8 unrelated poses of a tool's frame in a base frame.
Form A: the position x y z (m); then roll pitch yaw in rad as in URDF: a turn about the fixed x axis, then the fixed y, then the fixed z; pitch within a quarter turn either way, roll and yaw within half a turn.
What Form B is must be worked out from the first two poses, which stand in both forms.
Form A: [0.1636 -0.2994 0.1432 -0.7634 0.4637 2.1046]
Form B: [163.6 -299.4 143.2 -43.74 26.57 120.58]
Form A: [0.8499 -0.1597 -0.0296 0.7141 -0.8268 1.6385]
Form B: [849.9 -159.7 -29.6 40.91 -47.37 93.88]
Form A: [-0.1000 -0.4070 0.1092 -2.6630 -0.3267 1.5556]
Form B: [-100.0 -407.0 109.2 -152.58 -18.72 89.13]
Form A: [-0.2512 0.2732 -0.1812 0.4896 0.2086 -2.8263]
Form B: [-251.2 273.2 -181.2 28.05 11.95 -161.94]
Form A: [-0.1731 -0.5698 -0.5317 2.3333 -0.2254 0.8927]
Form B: [-173.1 -569.8 -531.7 133.69 -12.91 51.15]
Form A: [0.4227 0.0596 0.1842 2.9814 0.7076 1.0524]
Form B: [422.7 59.6 184.2 170.82 40.54 60.30]
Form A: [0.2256 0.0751 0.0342 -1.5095 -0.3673 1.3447]
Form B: [225.6 75.1 34.2 -86.49 -21.04 77.05]
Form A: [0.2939 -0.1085 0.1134 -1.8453 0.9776 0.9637]
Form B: [293.9 -108.5 113.4 -105.73 56.01 55.22]
